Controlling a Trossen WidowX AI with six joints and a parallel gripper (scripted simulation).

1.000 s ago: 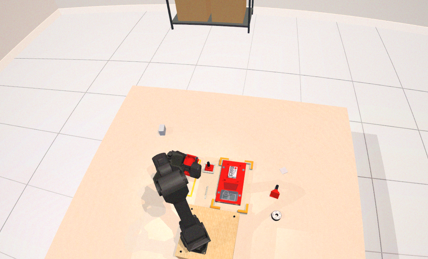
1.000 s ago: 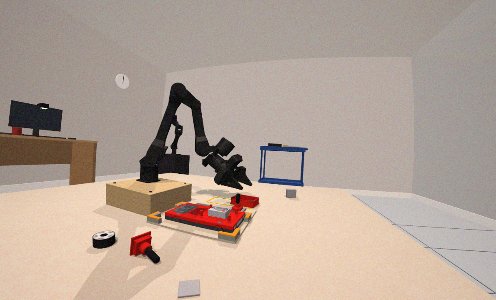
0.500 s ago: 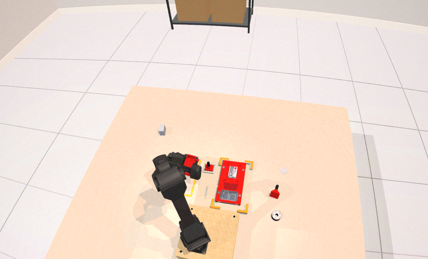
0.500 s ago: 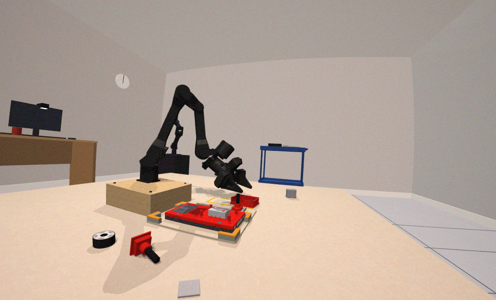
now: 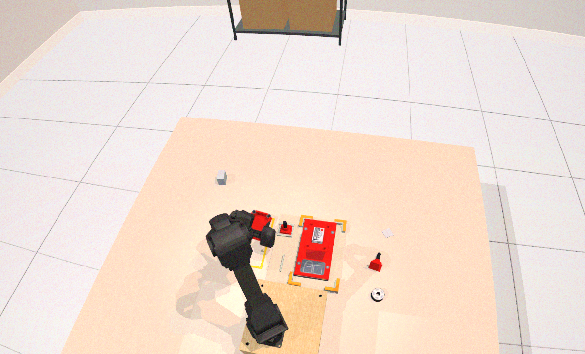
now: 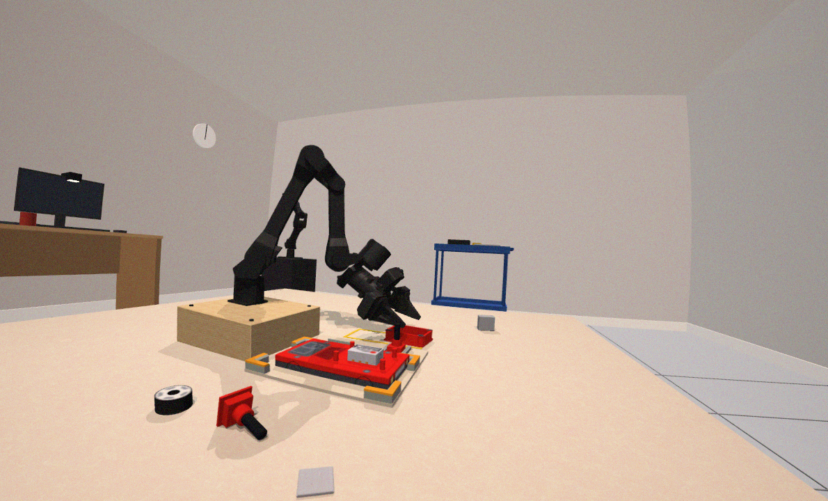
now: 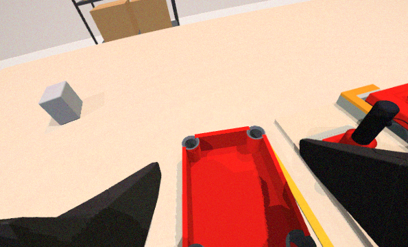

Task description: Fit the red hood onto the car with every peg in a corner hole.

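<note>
My gripper tip is now 10 mm past the red hood and 40 mm above it. The rest, counted from my gripper tip: orange-cornered jig: 60 mm behind, 200 mm to the right, 30 mm below; then grey engine block: 20 mm behind, 210 mm to the right, 20 mm below; then small grey plate: 50 mm ahead, 440 mm to the right, 40 mm below.
</note>
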